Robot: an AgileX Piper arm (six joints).
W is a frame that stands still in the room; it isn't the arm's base.
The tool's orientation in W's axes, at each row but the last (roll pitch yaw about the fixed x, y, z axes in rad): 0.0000 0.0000 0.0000; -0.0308 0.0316 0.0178; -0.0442 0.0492 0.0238; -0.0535 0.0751 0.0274; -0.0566 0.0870 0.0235; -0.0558 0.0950 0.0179
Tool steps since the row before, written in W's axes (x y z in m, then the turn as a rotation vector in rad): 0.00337 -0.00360 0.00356 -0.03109 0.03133 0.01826; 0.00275 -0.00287 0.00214 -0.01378 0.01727 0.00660; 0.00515 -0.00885 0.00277 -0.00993 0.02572 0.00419; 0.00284 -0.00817 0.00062 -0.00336 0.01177 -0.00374; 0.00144 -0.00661 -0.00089 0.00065 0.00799 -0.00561; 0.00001 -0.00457 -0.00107 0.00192 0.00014 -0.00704
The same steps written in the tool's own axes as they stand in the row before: 0.00337 -0.00360 0.00356 -0.03109 0.03133 0.01826; 0.00263 -0.00299 0.00213 -0.01367 0.01731 0.00671; 0.00480 -0.00909 0.00261 -0.00951 0.02576 0.00487; 0.00256 -0.00828 0.00037 -0.00275 0.01205 -0.00332; 0.00136 -0.00659 -0.00115 0.00132 0.00827 -0.00506; 0.00003 -0.00450 -0.00133 0.00258 0.00049 -0.00681
